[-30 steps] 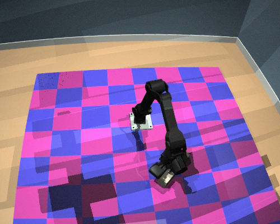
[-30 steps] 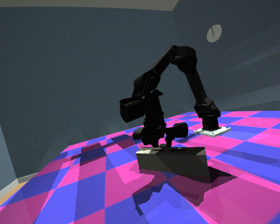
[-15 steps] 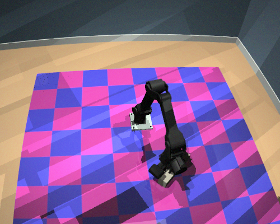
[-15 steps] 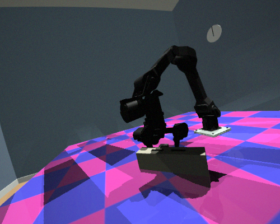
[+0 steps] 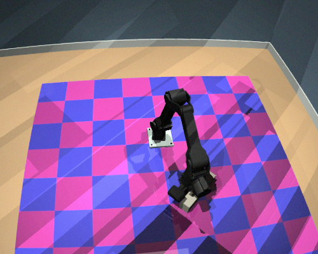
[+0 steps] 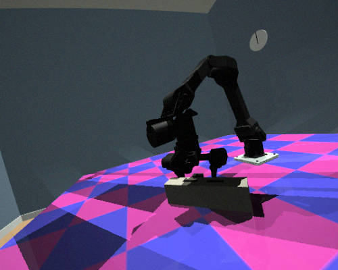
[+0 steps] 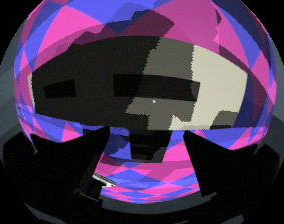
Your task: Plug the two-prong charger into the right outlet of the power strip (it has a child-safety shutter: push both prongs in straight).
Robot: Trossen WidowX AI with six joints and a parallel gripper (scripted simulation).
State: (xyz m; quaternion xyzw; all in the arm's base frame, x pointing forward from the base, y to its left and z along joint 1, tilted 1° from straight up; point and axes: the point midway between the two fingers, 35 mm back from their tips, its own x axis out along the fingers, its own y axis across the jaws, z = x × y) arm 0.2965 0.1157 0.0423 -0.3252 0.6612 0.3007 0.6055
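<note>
Right now the black two-prong charger is 10 mm ahead of my gripper tip, 20 mm to the left of it and 10 mm above it.
</note>
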